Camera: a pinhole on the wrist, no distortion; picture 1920 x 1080 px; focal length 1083.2 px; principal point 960.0 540.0 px. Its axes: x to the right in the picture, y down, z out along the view. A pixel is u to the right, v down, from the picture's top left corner.
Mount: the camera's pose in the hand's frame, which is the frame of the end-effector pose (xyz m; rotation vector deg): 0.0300 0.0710 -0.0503 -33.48 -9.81 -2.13
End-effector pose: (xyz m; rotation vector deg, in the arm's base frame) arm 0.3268 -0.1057 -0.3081 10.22 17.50 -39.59
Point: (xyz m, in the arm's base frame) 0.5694 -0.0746 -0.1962
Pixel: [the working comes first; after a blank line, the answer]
In the camera's frame: 0.1253 -0.0041 0.2150

1591.2 519.3
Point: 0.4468 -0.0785 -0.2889
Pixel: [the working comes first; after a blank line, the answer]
In the camera's frame: 0.0496 -0.0208 0.0822

1613.2 266.2
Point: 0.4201 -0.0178 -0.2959
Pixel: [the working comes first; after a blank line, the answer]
In the camera's frame: -0.0075 0.0137 0.0827

862.2 719.7
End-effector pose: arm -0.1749 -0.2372 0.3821 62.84 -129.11 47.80
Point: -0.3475 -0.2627 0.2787
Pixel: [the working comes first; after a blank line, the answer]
In the camera's frame: 0.0407 -0.0163 0.1852

1198.0 444.8
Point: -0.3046 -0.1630 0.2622
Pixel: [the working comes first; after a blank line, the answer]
In the camera's frame: -0.0548 0.0282 0.1544

575.3 737.8
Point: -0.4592 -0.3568 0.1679
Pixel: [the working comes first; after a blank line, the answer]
In the camera's frame: 0.1064 -0.0350 0.3553

1284.2 433.4
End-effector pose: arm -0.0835 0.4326 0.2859 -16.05 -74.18 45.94
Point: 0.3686 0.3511 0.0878
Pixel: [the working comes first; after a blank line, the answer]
In the camera's frame: -0.2759 0.0573 -0.3988

behind the camera
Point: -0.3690 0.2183 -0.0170
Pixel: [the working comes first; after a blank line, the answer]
In the camera's frame: -0.3584 -0.1325 0.3291

outside the picture
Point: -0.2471 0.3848 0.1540
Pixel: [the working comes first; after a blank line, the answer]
In the camera's frame: -0.1357 -0.0806 0.1894

183.7 78.9
